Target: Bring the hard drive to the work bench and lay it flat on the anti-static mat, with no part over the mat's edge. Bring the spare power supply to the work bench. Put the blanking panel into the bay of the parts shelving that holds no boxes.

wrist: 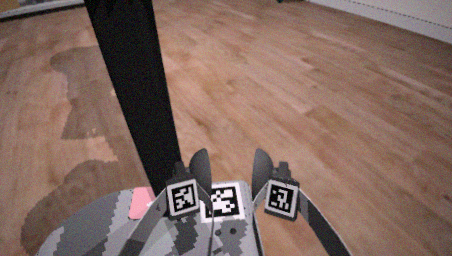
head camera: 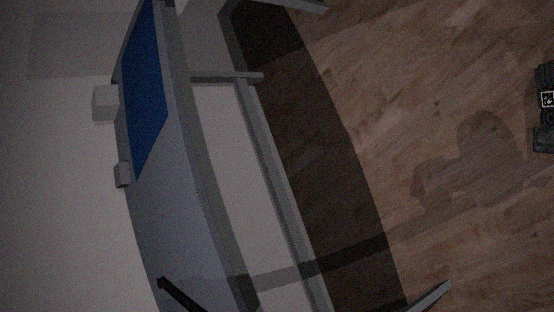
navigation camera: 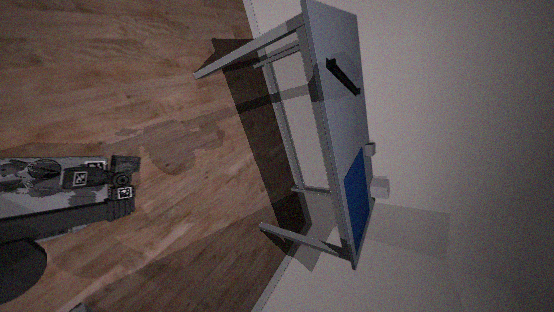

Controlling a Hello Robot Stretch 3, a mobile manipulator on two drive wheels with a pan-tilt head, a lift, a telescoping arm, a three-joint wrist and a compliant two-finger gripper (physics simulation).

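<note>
The work bench stands against a pale wall. The blue anti-static mat lies at one end of its top, with a bare surface. A long thin black piece lies slantwise on the bench towards the other end; I cannot tell what it is. My gripper is open and empty, over the robot's own grey base in the wrist view, away from the bench. The hard drive, spare power supply and parts shelving do not show in these views.
A pale block and a smaller one are at the bench's back edge near the mat. Bench legs reach out over the floor. The robot's black mast rises beside the gripper.
</note>
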